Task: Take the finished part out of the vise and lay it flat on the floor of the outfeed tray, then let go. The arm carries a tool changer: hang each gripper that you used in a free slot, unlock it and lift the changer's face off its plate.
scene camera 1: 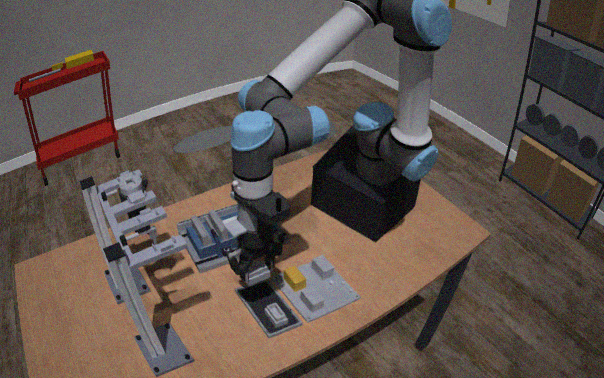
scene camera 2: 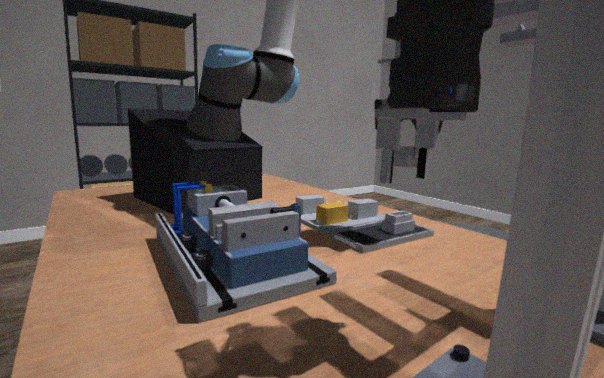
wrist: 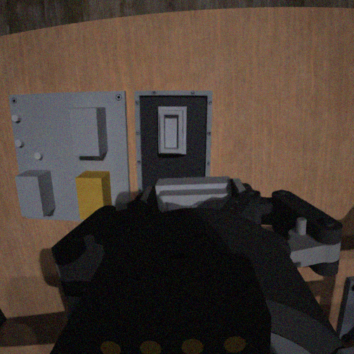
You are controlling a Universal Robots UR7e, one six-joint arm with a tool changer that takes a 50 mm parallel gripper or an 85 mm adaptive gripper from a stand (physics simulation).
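Frame: origin at the arm's base, x right, y back, z down, level; metres.
Seen in the pictures: arm's base, link origin: (scene camera 1: 380,165) (scene camera 2: 214,130).
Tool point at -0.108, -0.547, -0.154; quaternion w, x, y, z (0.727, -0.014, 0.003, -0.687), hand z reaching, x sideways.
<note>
Pixels of each thing's top centre, then the offset from my tool point to it, as dx, dy, dz. "spot": a spot on its surface instead.
- finished part, top centre: (scene camera 2: 401,145) (scene camera 1: 255,267) +0.012, +0.004, +0.166
- grey stepped part, top centre: (scene camera 2: 399,213) (scene camera 1: 276,310) -0.035, +0.024, +0.307
- blue vise, top centre: (scene camera 2: 232,198) (scene camera 1: 228,214) +0.296, +0.116, +0.248
- grey plate, surface spot: (scene camera 1: 345,295) spot: -0.092, +0.220, +0.339
- yellow block, top centre: (scene camera 2: 332,205) (scene camera 1: 294,274) +0.034, +0.147, +0.304
- black gripper body, surface spot: (scene camera 2: 437,60) spot: +0.300, -0.200, +0.083
My gripper (scene camera 1: 259,272) (wrist: 193,194) is shut on the finished part (scene camera 1: 257,274) (wrist: 192,186), a light grey stepped block held level between the fingertips. It hangs above the end of the outfeed tray (scene camera 1: 260,301) (wrist: 198,162) (scene camera 2: 352,235) nearer the vise, apart from the tray floor. Another grey stepped part (scene camera 1: 275,314) (scene camera 2: 398,223) (wrist: 172,131) lies at the tray's other end. The blue vise (scene camera 1: 204,247) (scene camera 2: 267,262) stands behind my gripper. In scene camera 2 my gripper is largely hidden behind a hanging gripper.
A grey plate (scene camera 1: 345,295) (wrist: 50,110) with a yellow block (scene camera 1: 295,278) (scene camera 2: 332,213) (wrist: 93,192) and two grey blocks lies beside the tray. The tool stand (scene camera 1: 96,215) (scene camera 2: 522,200) rises left in scene camera 1. A black gripper body (scene camera 2: 437,60) hangs at the stand.
</note>
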